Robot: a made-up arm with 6 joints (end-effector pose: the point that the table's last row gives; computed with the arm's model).
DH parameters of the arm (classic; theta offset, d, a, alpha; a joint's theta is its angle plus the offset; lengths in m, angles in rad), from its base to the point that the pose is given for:
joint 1: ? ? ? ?
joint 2: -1.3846 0 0.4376 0
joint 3: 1.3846 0 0.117 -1.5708
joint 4: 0 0.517 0 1.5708
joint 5: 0 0 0.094 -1.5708
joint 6: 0 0.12 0 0
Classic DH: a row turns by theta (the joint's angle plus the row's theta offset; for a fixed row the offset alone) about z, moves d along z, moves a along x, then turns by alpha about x.
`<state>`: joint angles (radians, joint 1 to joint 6).
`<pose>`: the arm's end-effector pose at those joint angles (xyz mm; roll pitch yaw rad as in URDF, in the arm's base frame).
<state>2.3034 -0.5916 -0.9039 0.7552 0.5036 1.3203</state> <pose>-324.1 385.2 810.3 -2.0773 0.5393 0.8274</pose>
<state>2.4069 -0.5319 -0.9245 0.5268 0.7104 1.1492</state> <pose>-395.1 352.2 769.5 -2.2953 0.2216 1.0882</pose>
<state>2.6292 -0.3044 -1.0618 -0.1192 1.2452 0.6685</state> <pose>-506.1 296.1 660.9 3.1234 -0.1659 1.9935</pose>
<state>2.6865 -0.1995 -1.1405 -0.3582 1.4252 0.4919</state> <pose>-531.0 300.9 636.1 2.7879 -0.0784 2.2764</pose>
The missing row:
joint 1: 0 0.324 0 -1.5708
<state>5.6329 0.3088 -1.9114 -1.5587 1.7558 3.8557</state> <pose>547.9 -586.7 843.1 -1.5949 0.7430 2.2905</pose>
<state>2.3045 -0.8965 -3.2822 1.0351 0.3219 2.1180</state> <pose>653.4 -658.9 868.6 -0.2619 -0.8717 2.2867</pose>
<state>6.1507 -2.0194 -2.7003 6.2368 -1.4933 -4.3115</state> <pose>-845.1 118.6 -36.5 3.0589 0.0154 -2.1028</pose>
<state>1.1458 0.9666 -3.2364 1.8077 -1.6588 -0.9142</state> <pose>369.6 554.4 836.8 -1.8140 -0.2093 -1.8586</pose>
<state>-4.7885 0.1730 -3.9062 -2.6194 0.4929 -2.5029</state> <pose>-35.5 -294.8 1234.8 0.9558 0.5137 -0.1337</pose>
